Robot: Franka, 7 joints.
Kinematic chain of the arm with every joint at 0, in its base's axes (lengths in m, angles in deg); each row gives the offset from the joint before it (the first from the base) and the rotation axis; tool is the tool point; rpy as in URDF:
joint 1: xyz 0 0 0.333 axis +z
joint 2: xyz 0 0 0 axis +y
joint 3: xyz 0 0 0.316 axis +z
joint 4: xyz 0.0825 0 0 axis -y
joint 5: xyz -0.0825 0 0.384 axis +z
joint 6: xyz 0 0 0 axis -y
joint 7: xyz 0.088 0 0 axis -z
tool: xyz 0 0 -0.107 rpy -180 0 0
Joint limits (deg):
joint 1: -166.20..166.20
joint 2: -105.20..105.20
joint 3: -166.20..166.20
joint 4: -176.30..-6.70
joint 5: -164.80..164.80
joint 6: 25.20..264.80
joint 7: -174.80..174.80
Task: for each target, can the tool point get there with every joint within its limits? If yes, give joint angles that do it. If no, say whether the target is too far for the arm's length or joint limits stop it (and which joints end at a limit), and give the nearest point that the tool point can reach.
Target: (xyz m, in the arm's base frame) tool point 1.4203 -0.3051 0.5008
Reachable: no: too far | nearest point 0.8332 -0.1790 0.4314 | short by 0.604 m
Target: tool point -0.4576 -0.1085 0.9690
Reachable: yes | joints -86.03 15.17 -94.60 -54.18 133.11 173.53 96.83
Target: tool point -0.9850 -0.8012 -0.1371
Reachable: no: too far | nearest point -0.6241 -0.5077 0.0351 | short by 0.496 m
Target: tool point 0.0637 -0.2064 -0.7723
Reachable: no: too far | nearest point 0.0724 -0.2346 -0.3594 | short by 0.414 m
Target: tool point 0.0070 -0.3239 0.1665
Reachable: yes | joints 55.47 -6.63 -138.75 -157.28 118.64 161.00 -86.83
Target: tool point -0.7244 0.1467 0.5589
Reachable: yes | joints 127.34 68.83 101.92 -72.28 -126.59 85.68 -43.70
